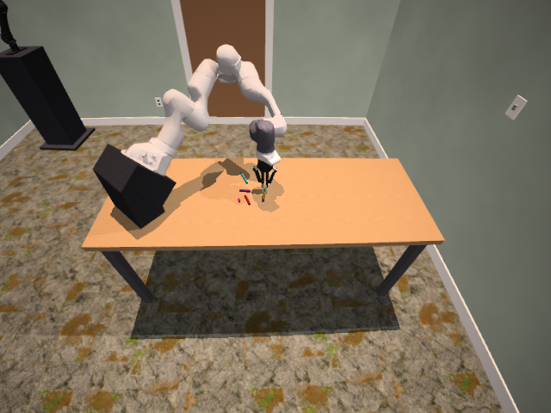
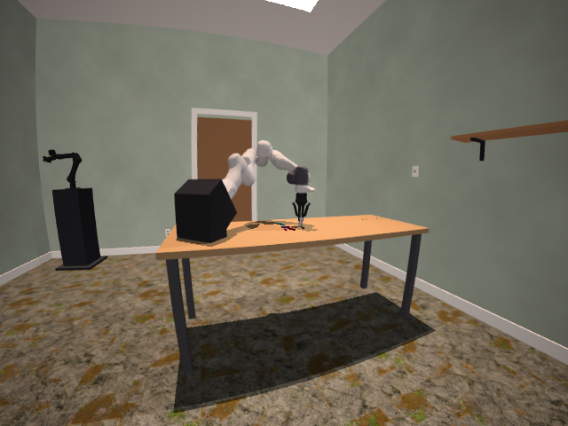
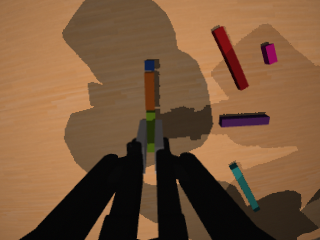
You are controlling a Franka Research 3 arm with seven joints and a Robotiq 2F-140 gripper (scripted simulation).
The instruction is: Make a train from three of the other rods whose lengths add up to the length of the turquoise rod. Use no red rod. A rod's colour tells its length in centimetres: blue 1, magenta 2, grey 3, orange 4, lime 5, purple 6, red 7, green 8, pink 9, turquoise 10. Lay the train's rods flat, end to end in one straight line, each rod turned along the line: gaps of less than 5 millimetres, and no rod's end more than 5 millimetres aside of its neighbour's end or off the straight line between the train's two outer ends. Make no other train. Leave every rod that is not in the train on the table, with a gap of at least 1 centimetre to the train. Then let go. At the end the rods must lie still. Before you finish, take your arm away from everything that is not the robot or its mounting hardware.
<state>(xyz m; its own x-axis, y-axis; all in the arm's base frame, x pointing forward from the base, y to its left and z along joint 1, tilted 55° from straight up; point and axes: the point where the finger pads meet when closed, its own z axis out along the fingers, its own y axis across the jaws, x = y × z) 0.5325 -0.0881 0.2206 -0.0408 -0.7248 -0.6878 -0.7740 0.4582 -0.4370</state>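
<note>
The lime rod lies 3 cm below my hand. From my hand the other things lie so: blue rod 7 cm to the right, 3 cm below; purple rod 11 cm behind, 1 cm to the right, 3 cm below; orange rod 5 cm to the right, 3 cm below.
</note>
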